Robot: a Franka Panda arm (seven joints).
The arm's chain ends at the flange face. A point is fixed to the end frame.
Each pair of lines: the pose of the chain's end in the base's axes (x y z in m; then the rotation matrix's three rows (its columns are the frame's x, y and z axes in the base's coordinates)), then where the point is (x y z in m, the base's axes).
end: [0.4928, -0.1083, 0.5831], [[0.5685, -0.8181, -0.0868], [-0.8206, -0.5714, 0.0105], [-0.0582, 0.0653, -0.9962]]
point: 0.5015 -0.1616 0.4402
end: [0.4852, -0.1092, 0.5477], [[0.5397, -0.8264, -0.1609], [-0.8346, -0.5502, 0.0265], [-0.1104, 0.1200, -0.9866]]
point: 0.4817 -0.1607 0.4040
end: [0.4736, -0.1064, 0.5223], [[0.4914, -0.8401, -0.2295], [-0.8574, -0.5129, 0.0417], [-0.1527, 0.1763, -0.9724]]
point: 0.4575 -0.1566 0.3790
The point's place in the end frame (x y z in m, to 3 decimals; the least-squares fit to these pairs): 0.057 0.014 0.141
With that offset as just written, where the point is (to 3 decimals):
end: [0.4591, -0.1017, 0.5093], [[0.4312, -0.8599, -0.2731], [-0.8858, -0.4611, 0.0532], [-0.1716, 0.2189, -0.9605]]
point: 0.433 -0.151 0.367
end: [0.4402, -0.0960, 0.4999], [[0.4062, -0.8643, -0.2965], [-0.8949, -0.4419, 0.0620], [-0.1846, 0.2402, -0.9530]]
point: 0.409 -0.144 0.358
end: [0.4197, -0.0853, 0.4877], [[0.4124, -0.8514, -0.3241], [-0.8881, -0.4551, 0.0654], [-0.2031, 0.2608, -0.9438]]
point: 0.386 -0.133 0.347
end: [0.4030, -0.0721, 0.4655], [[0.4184, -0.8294, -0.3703], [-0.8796, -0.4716, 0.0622], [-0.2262, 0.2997, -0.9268]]
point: 0.363 -0.120 0.326
